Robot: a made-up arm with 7 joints. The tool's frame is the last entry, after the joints. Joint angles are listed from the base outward. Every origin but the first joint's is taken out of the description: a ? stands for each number. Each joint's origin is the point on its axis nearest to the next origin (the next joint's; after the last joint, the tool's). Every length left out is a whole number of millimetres.
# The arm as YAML. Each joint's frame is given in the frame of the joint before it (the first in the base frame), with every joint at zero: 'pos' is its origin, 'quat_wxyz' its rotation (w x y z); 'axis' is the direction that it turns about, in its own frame. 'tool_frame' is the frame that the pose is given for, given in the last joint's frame.
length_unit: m
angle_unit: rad
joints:
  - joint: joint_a
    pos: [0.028, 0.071, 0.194]
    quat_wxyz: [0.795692, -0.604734, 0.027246, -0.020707]
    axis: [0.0, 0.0, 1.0]
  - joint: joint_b
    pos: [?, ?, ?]
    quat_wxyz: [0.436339, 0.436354, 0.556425, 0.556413]
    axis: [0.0, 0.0, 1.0]
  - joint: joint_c
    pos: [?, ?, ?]
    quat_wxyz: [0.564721, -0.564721, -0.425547, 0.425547]
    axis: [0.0, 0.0, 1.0]
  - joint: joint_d
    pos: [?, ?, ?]
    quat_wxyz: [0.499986, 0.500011, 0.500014, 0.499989]
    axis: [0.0, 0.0, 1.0]
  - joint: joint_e
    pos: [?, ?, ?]
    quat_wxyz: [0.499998, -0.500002, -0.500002, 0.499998]
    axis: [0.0, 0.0, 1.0]
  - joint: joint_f
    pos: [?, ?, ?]
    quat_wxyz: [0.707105, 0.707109, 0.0, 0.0]
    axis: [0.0, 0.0, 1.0]
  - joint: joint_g
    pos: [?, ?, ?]
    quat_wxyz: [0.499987, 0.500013, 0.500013, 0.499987]
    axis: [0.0, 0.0, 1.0]
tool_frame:
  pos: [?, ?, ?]
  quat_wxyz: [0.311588, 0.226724, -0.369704, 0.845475]
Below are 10 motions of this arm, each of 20 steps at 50 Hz.
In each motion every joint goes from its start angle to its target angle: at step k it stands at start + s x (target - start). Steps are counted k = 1, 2, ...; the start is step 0. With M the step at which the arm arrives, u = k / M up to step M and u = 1 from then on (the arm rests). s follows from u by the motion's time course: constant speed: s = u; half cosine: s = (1 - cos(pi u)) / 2; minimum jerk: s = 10 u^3 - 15 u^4 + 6 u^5.
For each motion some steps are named. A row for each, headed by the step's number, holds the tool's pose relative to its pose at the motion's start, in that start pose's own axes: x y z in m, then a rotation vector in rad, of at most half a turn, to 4 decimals.
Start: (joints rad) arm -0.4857 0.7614 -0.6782 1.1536 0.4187 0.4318 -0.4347
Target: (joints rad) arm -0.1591 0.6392 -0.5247 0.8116 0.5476 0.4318 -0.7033
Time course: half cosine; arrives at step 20
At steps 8, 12, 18, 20:
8: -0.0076 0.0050 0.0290 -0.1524 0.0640 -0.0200
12: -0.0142 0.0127 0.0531 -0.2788 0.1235 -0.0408
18: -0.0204 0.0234 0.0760 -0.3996 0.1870 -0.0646
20: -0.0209 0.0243 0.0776 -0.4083 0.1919 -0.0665

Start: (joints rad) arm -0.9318 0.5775 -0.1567 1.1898 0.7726 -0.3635 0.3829
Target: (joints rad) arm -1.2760 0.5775 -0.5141 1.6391 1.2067 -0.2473 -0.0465
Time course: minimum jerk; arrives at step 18
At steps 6, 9, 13, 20:
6: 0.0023 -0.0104 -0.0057 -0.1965 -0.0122 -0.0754
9: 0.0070 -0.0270 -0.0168 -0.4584 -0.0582 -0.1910
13: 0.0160 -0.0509 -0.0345 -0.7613 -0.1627 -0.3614
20: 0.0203 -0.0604 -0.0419 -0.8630 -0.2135 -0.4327

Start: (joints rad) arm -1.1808 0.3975 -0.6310 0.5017 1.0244 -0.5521 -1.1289
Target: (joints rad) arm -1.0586 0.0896 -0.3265 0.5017 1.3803 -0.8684 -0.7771
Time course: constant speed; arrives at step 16
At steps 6, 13, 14, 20:
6: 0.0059 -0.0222 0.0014 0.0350 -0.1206 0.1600
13: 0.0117 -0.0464 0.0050 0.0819 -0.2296 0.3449
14: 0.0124 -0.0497 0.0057 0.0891 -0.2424 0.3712
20: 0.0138 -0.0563 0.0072 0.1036 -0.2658 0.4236

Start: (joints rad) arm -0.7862 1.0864 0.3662 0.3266 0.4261 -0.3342 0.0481
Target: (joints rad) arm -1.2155 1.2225 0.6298 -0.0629 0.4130 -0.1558 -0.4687
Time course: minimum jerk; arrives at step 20
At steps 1, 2, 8, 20:
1: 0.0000 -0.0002 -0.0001 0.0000 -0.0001 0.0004
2: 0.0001 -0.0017 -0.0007 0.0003 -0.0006 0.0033
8: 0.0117 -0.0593 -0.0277 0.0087 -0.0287 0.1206
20: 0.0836 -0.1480 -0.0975 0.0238 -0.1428 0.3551

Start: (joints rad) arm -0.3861 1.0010 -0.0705 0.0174 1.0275 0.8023 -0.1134
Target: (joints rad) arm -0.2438 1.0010 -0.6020 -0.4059 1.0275 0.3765 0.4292
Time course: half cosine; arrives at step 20
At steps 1, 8, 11, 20:
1: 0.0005 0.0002 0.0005 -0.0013 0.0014 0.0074
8: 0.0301 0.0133 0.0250 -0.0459 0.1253 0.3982
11: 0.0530 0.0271 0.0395 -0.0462 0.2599 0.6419
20: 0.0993 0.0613 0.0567 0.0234 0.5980 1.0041

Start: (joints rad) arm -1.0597 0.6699 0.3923 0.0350 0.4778 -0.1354 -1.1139
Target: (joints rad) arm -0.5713 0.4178 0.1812 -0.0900 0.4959 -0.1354 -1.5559
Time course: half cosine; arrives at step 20
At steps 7, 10, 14, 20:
7: -0.0268 0.0170 0.0328 -0.1243 0.1705 -0.1617
10: -0.0447 0.0337 0.0620 -0.2230 0.3182 -0.2848
14: -0.0613 0.0577 0.1018 -0.3444 0.5168 -0.4272
20: -0.0684 0.0753 0.1306 -0.4253 0.6601 -0.5146

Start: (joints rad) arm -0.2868 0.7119 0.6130 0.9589 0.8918 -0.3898 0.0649
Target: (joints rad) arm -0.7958 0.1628 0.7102 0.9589 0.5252 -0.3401 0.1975
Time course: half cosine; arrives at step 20
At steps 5, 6, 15, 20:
5: 0.0012 -0.0097 0.0356 0.1233 0.1033 0.0310
6: 0.0028 -0.0145 0.0501 0.1721 0.1462 0.0421
15: 0.0661 -0.0845 0.1997 0.6366 0.6422 0.0953
20: 0.0921 -0.1020 0.2288 0.7209 0.7611 0.0881

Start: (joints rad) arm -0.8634 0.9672 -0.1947 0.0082 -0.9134 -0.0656 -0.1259
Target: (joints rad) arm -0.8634 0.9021 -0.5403 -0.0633 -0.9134 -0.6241 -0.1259
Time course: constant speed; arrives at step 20
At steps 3, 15, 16, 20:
3: -0.0082 0.0080 0.0029 -0.0384 0.0524 0.0133
15: -0.0358 0.0434 0.0173 -0.1605 0.2857 0.0737
16: -0.0376 0.0465 0.0187 -0.1682 0.3066 0.0794
20: -0.0445 0.0593 0.0244 -0.1950 0.3917 0.1033

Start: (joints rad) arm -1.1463 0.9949 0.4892 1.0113 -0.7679 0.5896 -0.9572
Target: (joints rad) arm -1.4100 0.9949 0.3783 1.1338 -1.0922 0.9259 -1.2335
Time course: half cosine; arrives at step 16
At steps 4, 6, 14, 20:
4: -0.0054 -0.0030 0.0056 -0.0098 0.0918 -0.0551
6: -0.0112 -0.0061 0.0121 -0.0235 0.1937 -0.1170
14: -0.0331 -0.0163 0.0413 -0.1061 0.6032 -0.3735
20: -0.0342 -0.0168 0.0431 -0.1121 0.6269 -0.3888

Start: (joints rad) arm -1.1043 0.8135 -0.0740 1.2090 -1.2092 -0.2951 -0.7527
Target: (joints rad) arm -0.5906 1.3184 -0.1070 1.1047 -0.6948 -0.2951 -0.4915
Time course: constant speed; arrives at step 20
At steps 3, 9, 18, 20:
3: 0.0340 -0.0039 -0.0110 -0.0239 -0.1718 -0.0086
9: 0.1012 -0.0117 -0.0202 -0.0808 -0.5184 -0.0384
18: 0.1910 -0.0272 -0.0039 -0.2012 -1.0365 -0.1174
20: 0.2078 -0.0316 0.0039 -0.2356 -1.1497 -0.1410

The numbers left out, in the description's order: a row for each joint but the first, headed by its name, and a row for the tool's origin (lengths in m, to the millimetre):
joint_b: -0.001 -0.004 0.0
joint_c: 0.222 -0.036 0.0
joint_d: -0.015 -0.04 0.0
joint_e: -0.139 -0.015 0.0
joint_f: -0.01 0.0 0.0
joint_g: -0.022 0.035 0.0
tool: -0.02 -0.012 0.0

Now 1 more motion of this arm.
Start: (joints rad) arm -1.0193 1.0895 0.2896 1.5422 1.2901 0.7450 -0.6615
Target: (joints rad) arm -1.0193 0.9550 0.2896 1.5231 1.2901 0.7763 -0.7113
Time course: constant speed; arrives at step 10
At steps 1, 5, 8, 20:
1: 0.0013 0.0004 0.0045 -0.0130 0.0014 -0.0009
5: 0.0063 0.0026 0.0226 -0.0652 0.0067 -0.0046
8: 0.0100 0.0049 0.0361 -0.1044 0.0104 -0.0078
20: 0.0124 0.0067 0.0451 -0.1305 0.0127 -0.0100

